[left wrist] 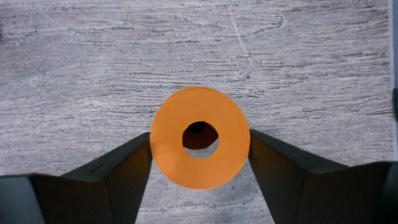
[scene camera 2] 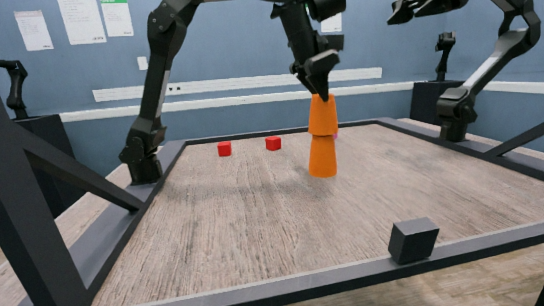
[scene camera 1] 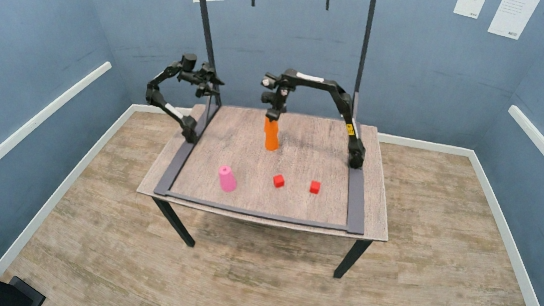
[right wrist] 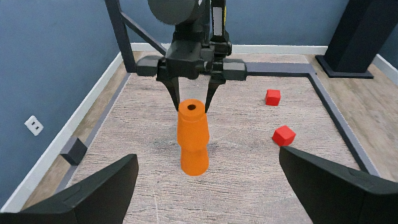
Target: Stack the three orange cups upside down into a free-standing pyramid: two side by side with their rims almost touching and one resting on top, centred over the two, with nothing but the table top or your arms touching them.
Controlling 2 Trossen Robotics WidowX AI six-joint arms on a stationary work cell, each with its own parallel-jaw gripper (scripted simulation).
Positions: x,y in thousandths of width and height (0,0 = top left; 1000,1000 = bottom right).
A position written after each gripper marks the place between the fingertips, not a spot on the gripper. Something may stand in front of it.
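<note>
Scene camera 2 shows the left gripper (scene camera 2: 593,325). The left wrist view shows the left gripper (left wrist: 501,618) too. In the right wrist view the left gripper (right wrist: 481,493) is visible together with the right gripper (right wrist: 526,703).
</note>
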